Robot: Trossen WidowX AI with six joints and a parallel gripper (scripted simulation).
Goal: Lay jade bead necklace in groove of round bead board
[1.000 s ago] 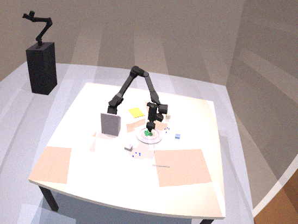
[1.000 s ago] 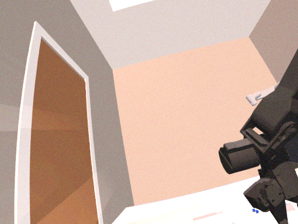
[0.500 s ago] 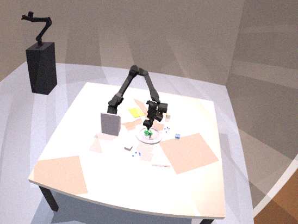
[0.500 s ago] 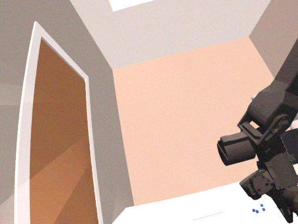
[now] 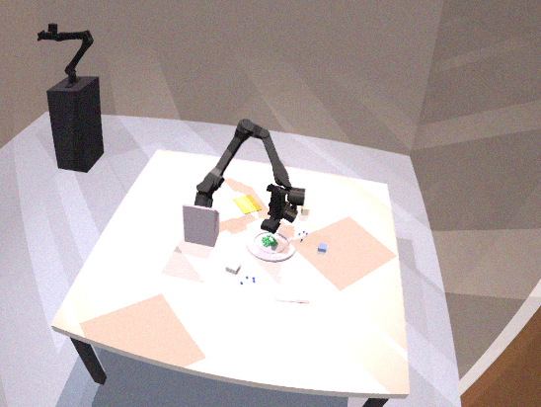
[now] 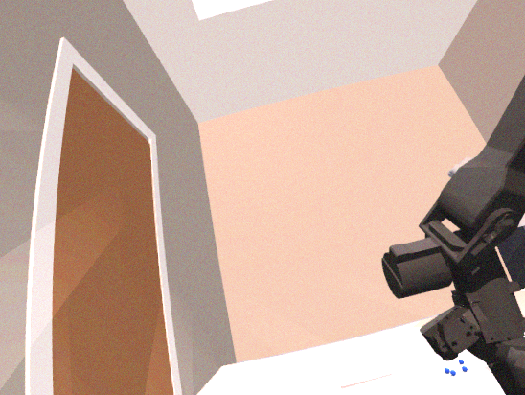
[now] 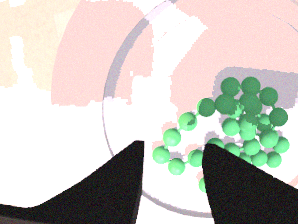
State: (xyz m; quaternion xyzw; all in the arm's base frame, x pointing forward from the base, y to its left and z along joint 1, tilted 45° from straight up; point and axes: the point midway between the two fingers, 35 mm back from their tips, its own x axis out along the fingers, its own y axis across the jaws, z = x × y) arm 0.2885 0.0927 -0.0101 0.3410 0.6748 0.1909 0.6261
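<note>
Right now the round white bead board is 40 mm to the right of my gripper tip and 30 mm below it. From my gripper tip the other things lie so: yellow sheet: 210 mm to the left, 150 mm behind, 40 mm below; blue block: 210 mm ahead, 30 mm below, 10 mm to the right; cream block: 210 mm to the left, 120 mm ahead, 30 mm below.
</note>
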